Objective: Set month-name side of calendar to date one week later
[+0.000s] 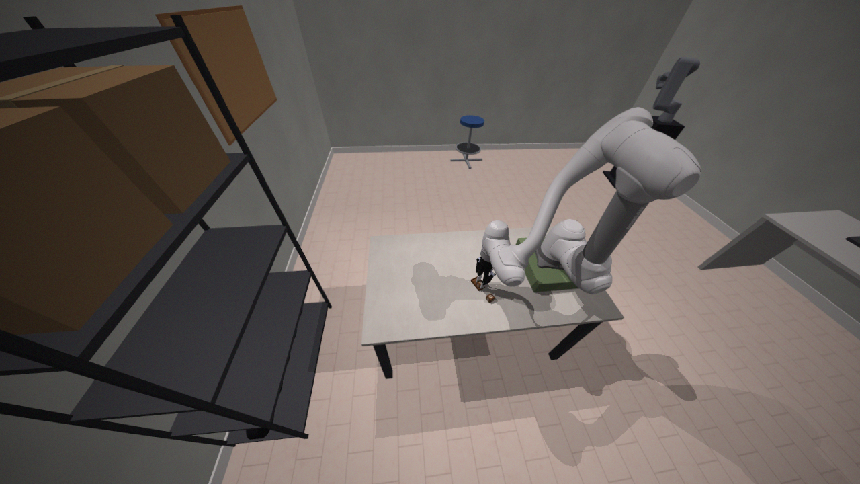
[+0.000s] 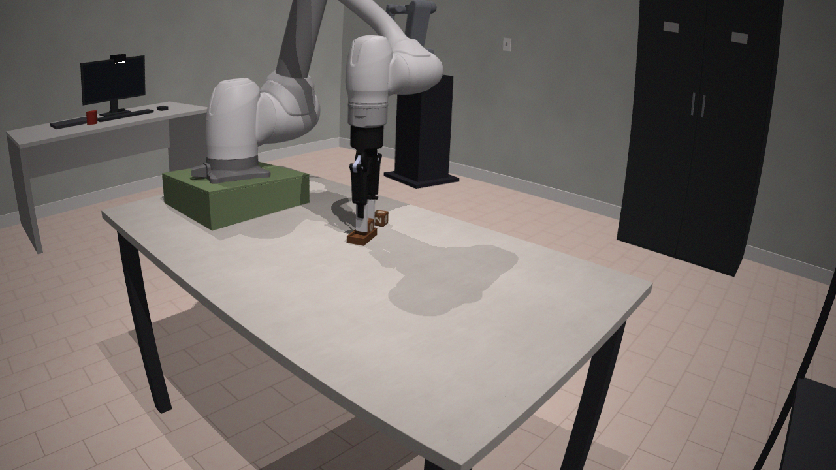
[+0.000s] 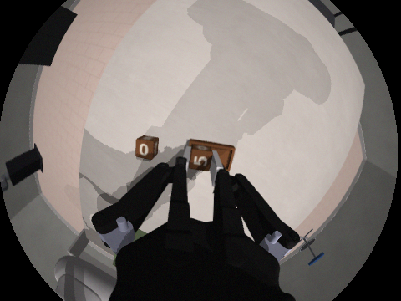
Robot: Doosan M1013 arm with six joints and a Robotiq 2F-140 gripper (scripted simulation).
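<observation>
The brown cube lies 30 mm below my hand. From my hand the other things lie so: brown tray (10 mm ahead, 20 mm to the right, 40 mm below).
</observation>
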